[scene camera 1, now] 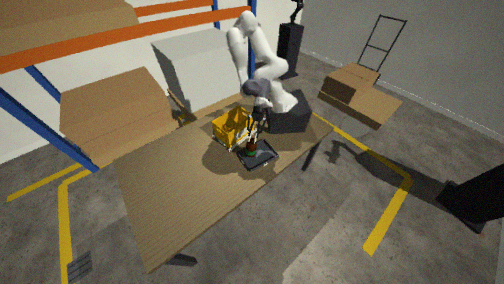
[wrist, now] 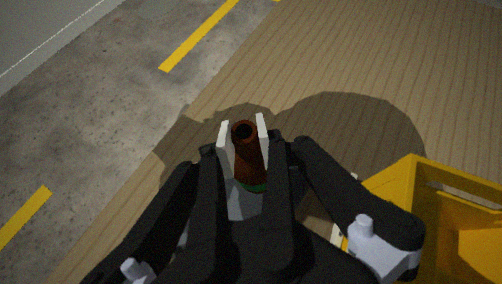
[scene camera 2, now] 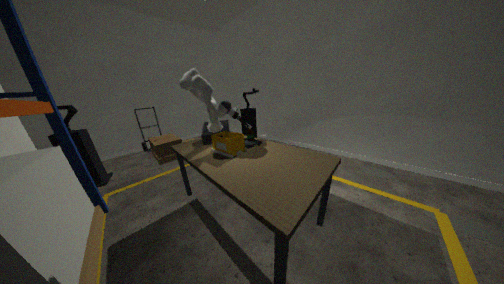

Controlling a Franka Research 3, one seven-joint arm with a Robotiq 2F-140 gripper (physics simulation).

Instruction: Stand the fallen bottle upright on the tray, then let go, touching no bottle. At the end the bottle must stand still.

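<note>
The brown bottle (scene camera 1: 251, 146) (wrist: 249, 162) with a green band is close to upright at the left part of the dark tray (scene camera 1: 261, 159). In the wrist view its open mouth faces the camera and its lower part is hidden behind the fingers. My gripper (scene camera 1: 254, 139) (wrist: 244, 129) is shut on the bottle, with one light fingertip pad on each side of its neck. Whether the bottle's base rests on the tray cannot be told. In scene camera 2 the gripper and bottle are small and dark.
A yellow crate (scene camera 1: 223, 134) (scene camera 2: 228, 143) (wrist: 407, 187) stands close beside the tray on the wooden table (scene camera 1: 175, 190) (scene camera 2: 285, 175) (wrist: 400, 60). The arm's dark base block (scene camera 1: 290, 122) is behind the tray. The table's edge runs near the tray's other side.
</note>
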